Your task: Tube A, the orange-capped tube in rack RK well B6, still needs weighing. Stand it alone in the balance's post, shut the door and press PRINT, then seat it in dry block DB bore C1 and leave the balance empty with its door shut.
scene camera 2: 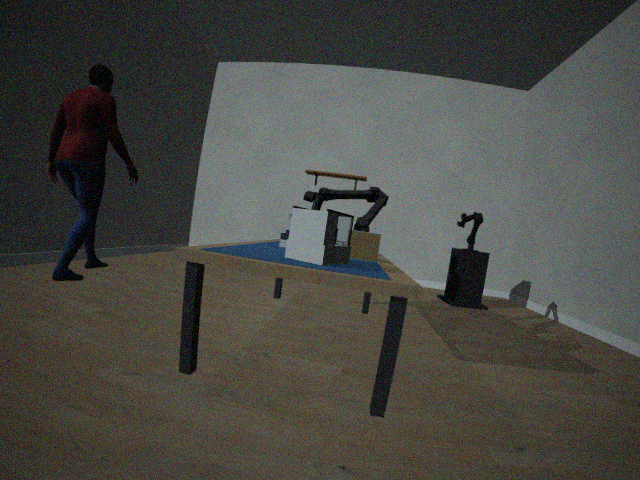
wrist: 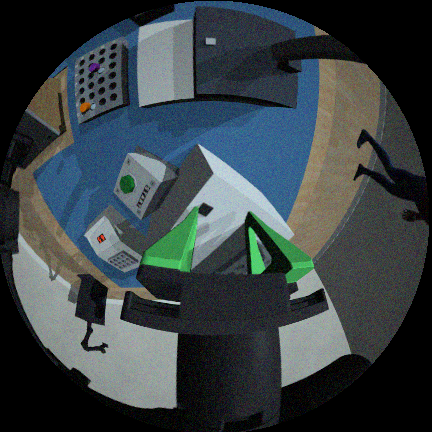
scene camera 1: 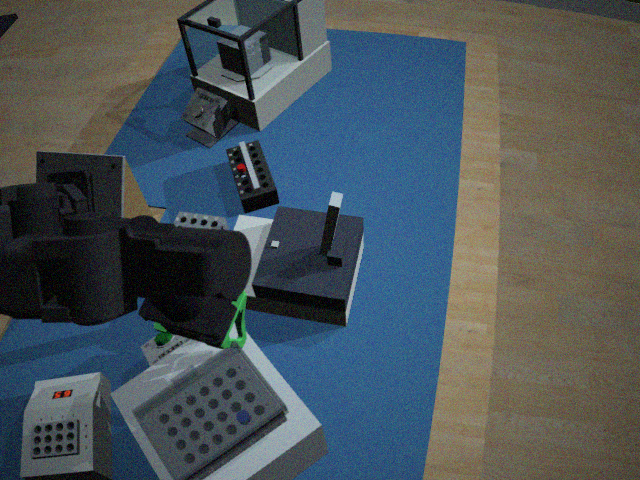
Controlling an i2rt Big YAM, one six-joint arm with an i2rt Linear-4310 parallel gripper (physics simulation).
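The orange-capped tube stands in a corner well of the grey rack, in the wrist view's upper left. The arm hides most of this rack in scene camera 1. The balance is the glass-walled box at the far end of the mat; its door state is unclear. The dry block, with a lit red display and a small grid of bores, stands at the near left. My gripper is half open and empty, above the rear of the large white device.
The large white device holds a grey block with one blue spot. A green-knobbed box stands beside it. A dark-topped unit has an upright post. A black rack lies near the balance. A person stands beyond the table.
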